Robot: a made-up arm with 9 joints. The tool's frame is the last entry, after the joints.
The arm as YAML. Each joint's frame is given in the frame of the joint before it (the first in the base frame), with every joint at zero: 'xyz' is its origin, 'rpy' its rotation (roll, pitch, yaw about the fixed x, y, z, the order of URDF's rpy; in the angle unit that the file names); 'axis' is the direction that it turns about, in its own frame. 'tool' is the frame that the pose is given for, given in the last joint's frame.
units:
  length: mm
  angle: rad
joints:
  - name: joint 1
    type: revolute
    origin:
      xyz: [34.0, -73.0, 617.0]
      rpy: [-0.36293, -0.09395, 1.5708]
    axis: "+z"
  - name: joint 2
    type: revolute
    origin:
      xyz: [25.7, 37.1, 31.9]
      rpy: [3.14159, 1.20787, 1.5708]
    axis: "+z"
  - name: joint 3
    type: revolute
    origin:
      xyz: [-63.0, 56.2, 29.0]
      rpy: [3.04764, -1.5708, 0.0]
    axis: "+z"
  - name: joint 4
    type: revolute
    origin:
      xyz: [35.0, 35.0, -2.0]
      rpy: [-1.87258, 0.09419, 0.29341]
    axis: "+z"
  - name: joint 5
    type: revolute
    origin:
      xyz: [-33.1, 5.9, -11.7]
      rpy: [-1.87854, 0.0, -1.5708]
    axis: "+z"
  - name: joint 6
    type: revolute
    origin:
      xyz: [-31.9, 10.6, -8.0]
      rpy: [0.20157, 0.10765, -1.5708]
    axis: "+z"
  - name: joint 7
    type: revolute
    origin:
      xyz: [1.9, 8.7, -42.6]
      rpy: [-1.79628, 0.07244, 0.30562]
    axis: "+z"
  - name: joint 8
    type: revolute
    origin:
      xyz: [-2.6, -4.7, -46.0]
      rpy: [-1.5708, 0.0, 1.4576]
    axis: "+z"
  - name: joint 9
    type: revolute
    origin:
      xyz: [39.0, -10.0, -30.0]
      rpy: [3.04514, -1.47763, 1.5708]
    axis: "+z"
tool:
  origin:
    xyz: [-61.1, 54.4, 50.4]
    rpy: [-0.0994, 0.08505, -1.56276]
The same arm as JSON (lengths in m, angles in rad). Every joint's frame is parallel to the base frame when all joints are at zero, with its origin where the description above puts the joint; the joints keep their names.
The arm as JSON. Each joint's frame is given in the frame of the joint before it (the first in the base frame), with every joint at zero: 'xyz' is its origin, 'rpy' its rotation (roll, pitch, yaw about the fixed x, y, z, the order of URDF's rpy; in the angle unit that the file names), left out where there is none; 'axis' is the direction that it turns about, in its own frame. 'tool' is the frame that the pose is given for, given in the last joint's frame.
{"units": {"length": "m", "angle": "rad"}, "joints": [{"name": "joint 1", "type": "revolute", "origin": {"xyz": [0.034, -0.073, 0.617]}, "axis": [-0.355014, -0.087704, 0.930738]}, {"name": "joint 2", "type": "revolute", "origin": {"xyz": [-0.046, 0.024, 0.019]}, "axis": "+x"}, {"name": "joint 3", "type": "revolute", "origin": {"xyz": [0.029, 0.05, 0.068]}, "axis": "-z"}, {"name": "joint 4", "type": "revolute", "origin": {"xyz": [0.035, -0.035, 0.002]}, "axis": [-0.302906, -0.905918, 0.295906]}, {"name": "joint 5", "type": "revolute", "origin": {"xyz": [-0.028, 0.022, -0.001]}, "axis": "+x"}, {"name": "joint 6", "type": "revolute", "origin": {"xyz": [-0.008, 0.02, 0.027]}, "axis": [0.974082, -0.037899, 0.222996]}, {"name": "joint 7", "type": "revolute", "origin": {"xyz": [-0.04, -0.003, -0.017]}, "axis": "-z"}, {"name": "joint 8", "type": "revolute", "origin": {"xyz": [0.005, 0.0021, 0.046]}, "axis": "+y"}, {"name": "joint 9", "type": "revolute", "origin": {"xyz": [-0.039, -0.03, -0.01]}, "axis": [-0.096303, -0.092603, 0.991035]}], "tool": {"origin": {"xyz": [-0.059, -0.065, 0.039], "rpy": [-0.007, -0.0121, 0.0069]}}}
